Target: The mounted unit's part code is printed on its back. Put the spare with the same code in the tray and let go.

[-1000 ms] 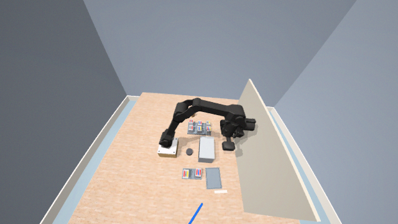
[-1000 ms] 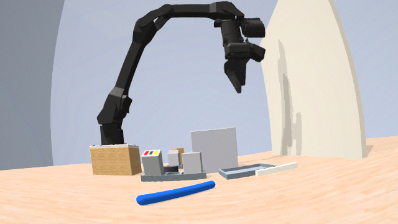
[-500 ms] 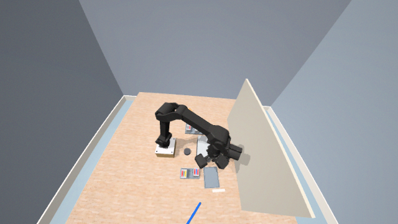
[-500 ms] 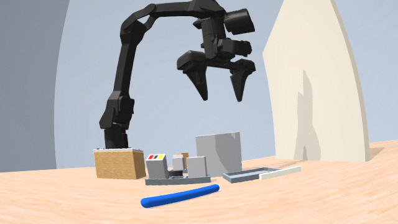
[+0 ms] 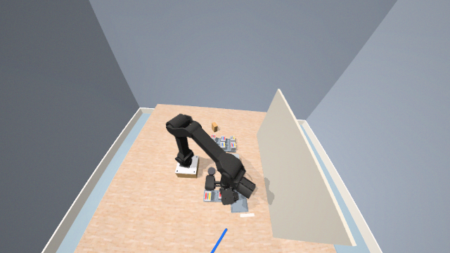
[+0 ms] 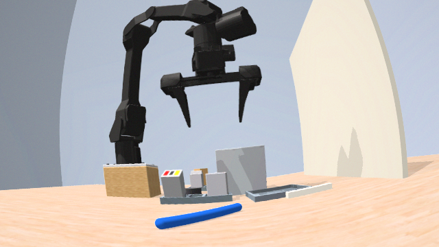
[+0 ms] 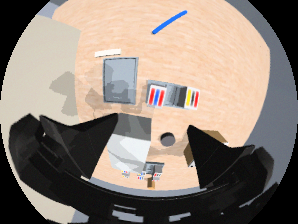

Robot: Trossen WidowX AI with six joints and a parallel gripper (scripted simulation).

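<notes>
My gripper tip is 13 cm above the rack, 4 cm past it and 2 cm to the left of it. Also, from my gripper tip: grey tray (14 cm below, 10 cm ahead, 2 cm to the right); then mounted unit (16 cm to the left, 9 cm below, 2 cm ahead); then black disc (13 cm below, 12 cm to the left, 9 cm behind).
</notes>
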